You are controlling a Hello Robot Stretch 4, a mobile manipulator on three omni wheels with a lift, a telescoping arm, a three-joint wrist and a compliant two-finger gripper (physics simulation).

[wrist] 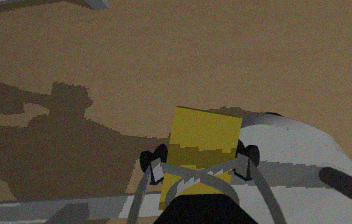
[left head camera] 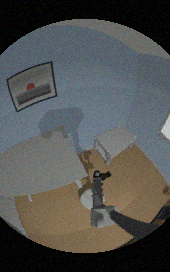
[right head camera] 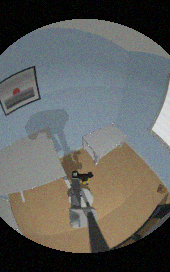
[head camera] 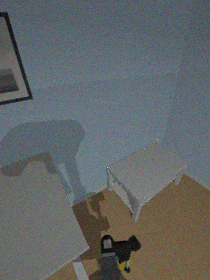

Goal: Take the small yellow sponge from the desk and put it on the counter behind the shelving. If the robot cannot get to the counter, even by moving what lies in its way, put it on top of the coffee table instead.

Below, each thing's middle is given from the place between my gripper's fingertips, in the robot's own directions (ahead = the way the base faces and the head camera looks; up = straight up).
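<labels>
Small yellow sponge (wrist: 199,139): my gripper 2 cm below it. Framed picture (left head camera: 36,83), from my hand: 108 cm above, 75 cm to the left, 56 cm ahead.
</labels>
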